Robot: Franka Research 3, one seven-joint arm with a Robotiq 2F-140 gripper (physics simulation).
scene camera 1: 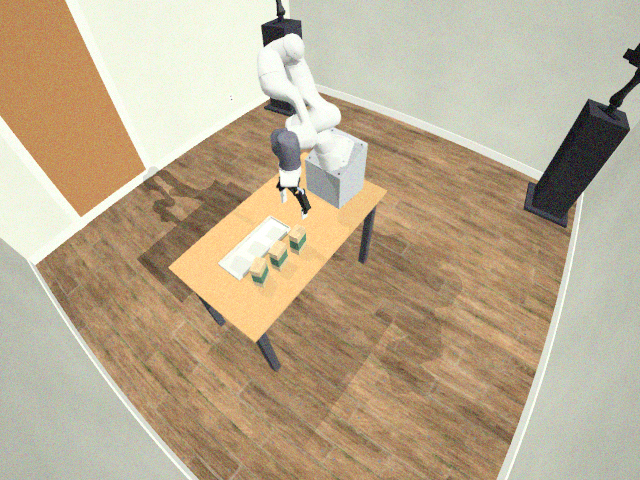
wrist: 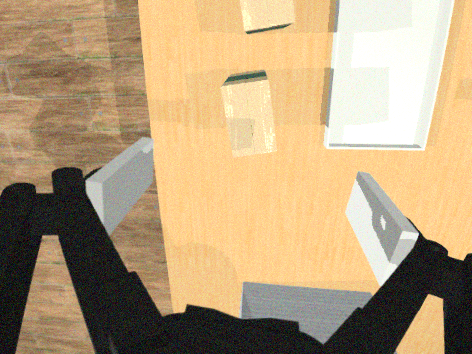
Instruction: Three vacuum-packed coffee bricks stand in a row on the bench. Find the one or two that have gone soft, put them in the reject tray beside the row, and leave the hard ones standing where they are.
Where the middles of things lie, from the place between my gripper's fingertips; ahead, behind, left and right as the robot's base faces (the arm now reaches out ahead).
I see my gripper 28 cm above the white reject tray (scene camera 1: 238, 262), 19 cm to the left of it and 12 cm short of it.
